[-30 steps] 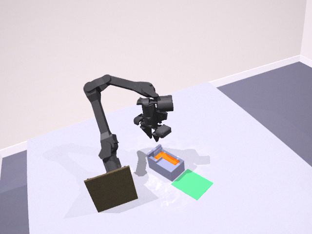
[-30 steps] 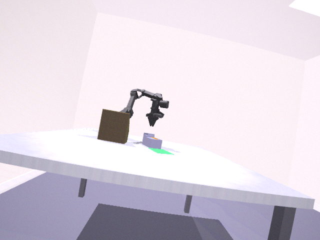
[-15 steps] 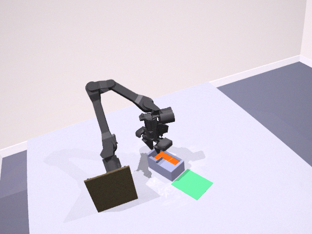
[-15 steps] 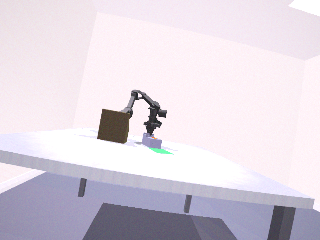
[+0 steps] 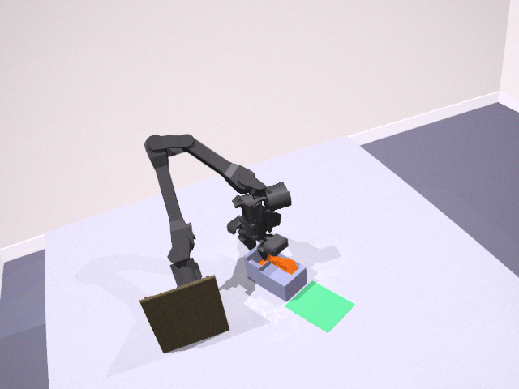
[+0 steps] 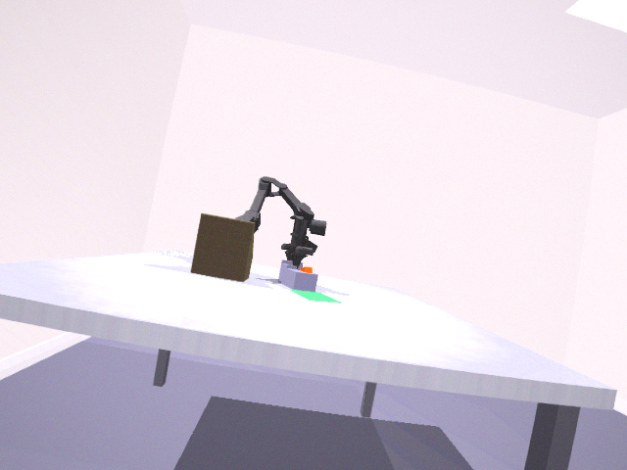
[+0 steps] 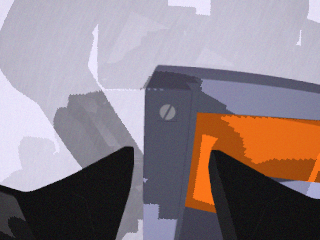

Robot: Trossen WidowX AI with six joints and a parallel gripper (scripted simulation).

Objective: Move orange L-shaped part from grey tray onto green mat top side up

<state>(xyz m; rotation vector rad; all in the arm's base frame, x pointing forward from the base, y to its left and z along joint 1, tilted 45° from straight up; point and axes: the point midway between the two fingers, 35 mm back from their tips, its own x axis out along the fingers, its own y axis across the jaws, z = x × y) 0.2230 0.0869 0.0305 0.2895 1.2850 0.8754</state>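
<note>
My gripper tip is now 1 cm short of the orange L-shaped part, 5 cm to the left of it and 1 cm above it. From my gripper tip the other things lie so: green mat 8 cm ahead, 20 cm to the right, 7 cm below.
</note>
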